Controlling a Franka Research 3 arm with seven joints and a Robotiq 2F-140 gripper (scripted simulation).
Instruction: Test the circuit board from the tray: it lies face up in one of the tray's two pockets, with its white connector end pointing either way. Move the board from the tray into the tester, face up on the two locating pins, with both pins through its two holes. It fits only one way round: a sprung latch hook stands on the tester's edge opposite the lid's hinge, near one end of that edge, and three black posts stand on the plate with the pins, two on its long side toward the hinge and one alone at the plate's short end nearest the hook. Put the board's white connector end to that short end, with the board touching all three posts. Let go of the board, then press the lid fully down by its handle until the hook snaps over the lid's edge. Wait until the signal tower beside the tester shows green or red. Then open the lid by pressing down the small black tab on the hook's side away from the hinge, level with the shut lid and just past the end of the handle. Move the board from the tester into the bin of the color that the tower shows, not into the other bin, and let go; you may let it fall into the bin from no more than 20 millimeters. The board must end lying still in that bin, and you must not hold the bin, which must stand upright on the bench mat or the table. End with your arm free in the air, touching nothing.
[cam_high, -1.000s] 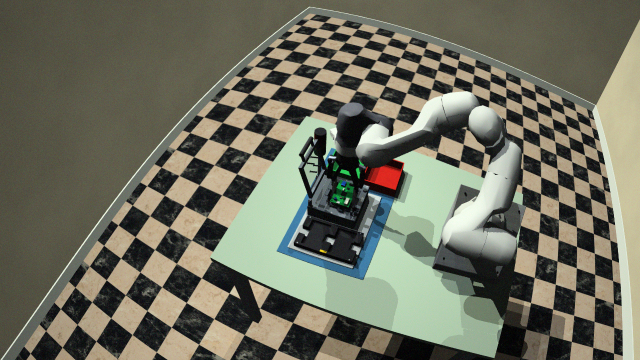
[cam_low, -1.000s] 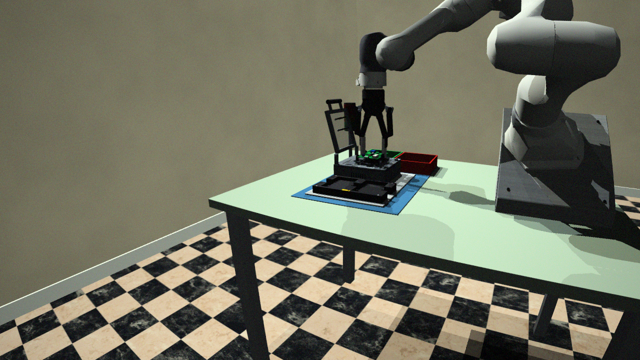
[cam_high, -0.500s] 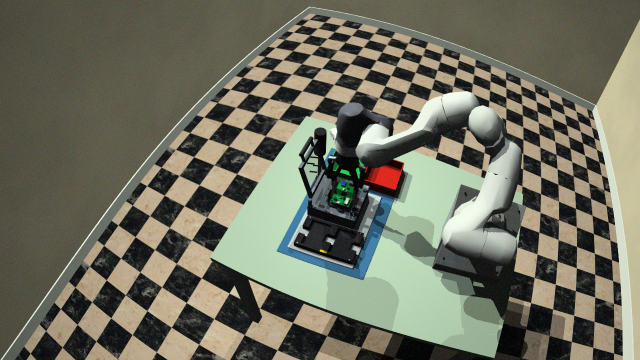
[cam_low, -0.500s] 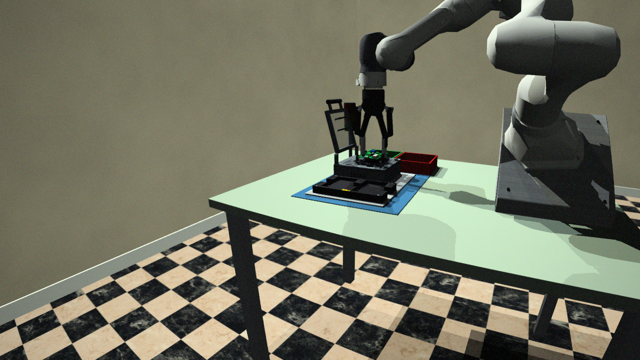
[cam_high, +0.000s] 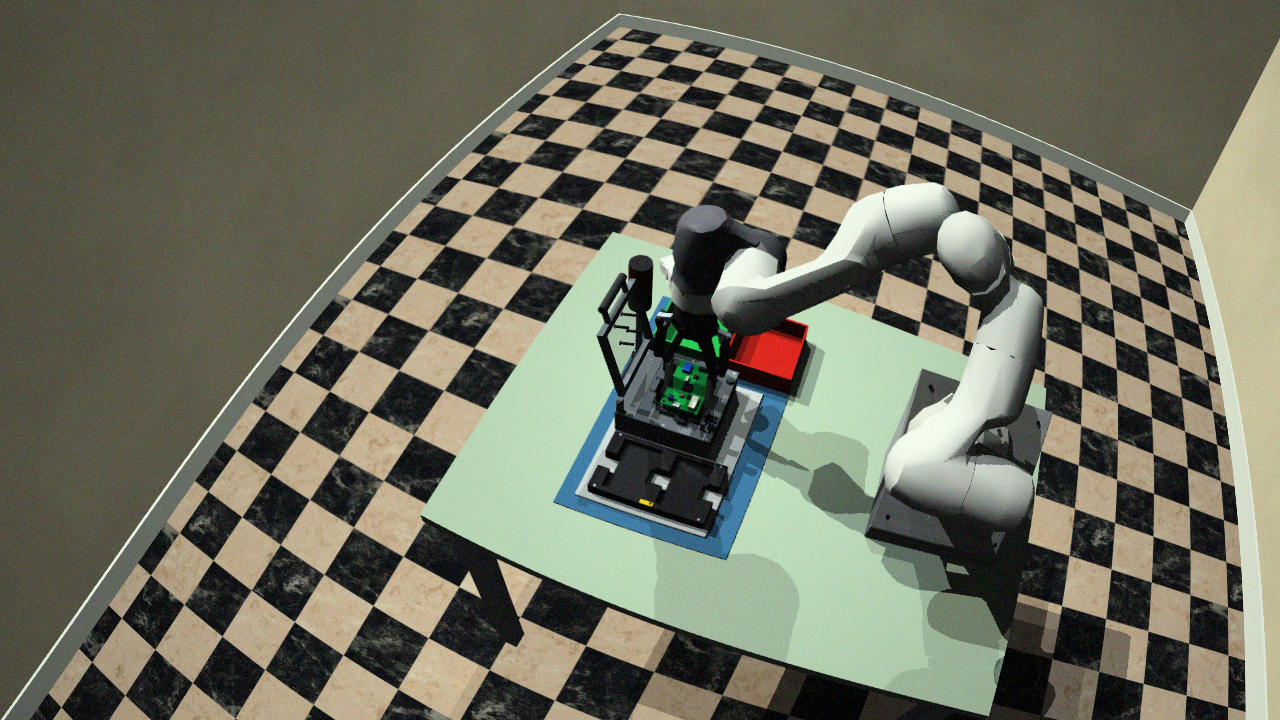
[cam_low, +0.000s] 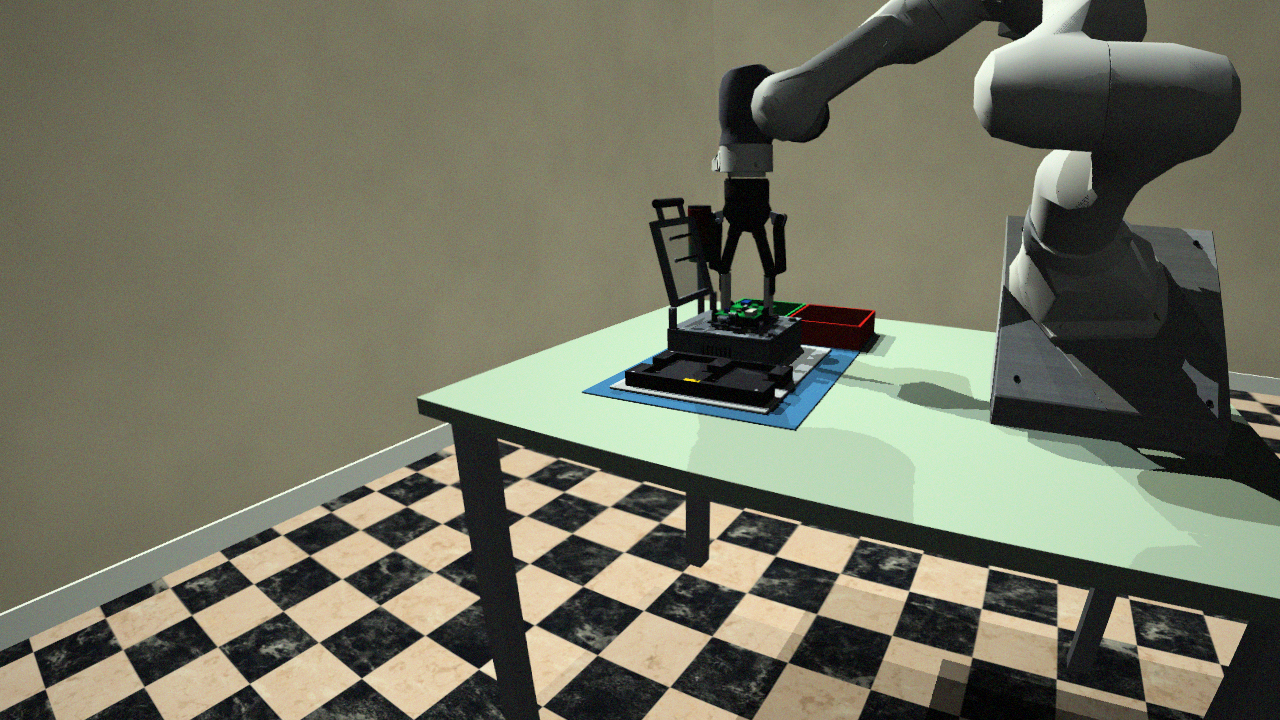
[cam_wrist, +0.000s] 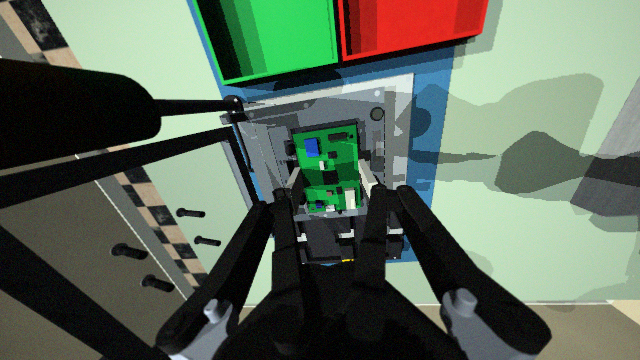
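Now: the green circuit board 2 cm below my hand. The rest, counted from my hand: tester plate: 1 cm ahead, 1 cm to the left, 4 cm below; tester lid: 13 cm ahead, 8 cm above; green bin: 5 cm ahead, 20 cm to the right, 9 cm below.
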